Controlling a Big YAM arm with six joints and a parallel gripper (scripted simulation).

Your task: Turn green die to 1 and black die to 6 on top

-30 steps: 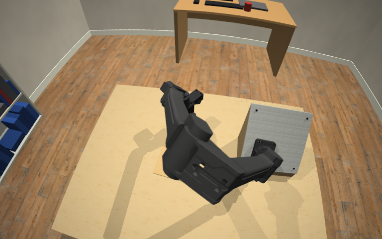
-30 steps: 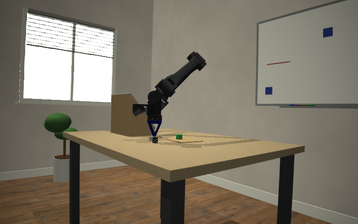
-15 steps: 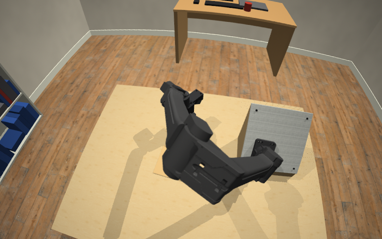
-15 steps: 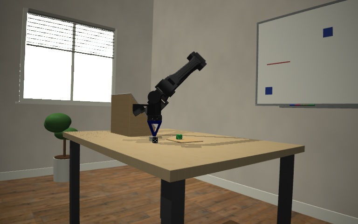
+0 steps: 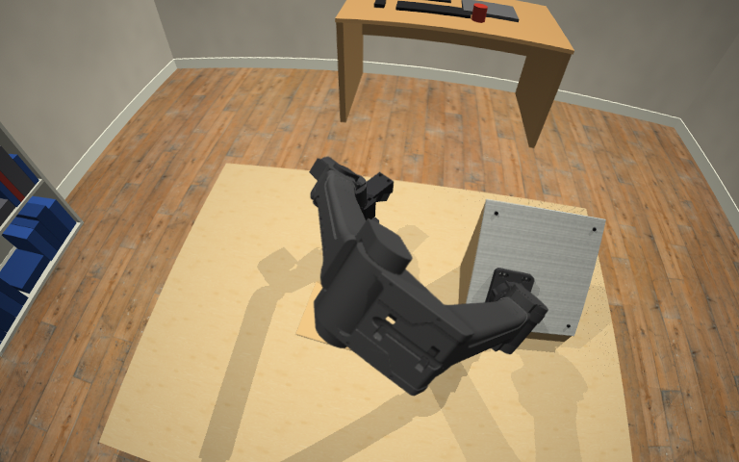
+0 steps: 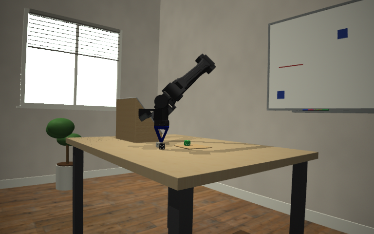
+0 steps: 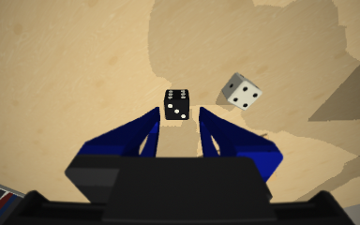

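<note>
Right now my hand is 3 cm above the black die. Round my hand: tan mat: 18 cm to the left, 4 cm below; white die: 6 cm behind, 2 cm to the left, 3 cm below; green die: 3 cm behind, 17 cm to the left, 3 cm below.
</note>
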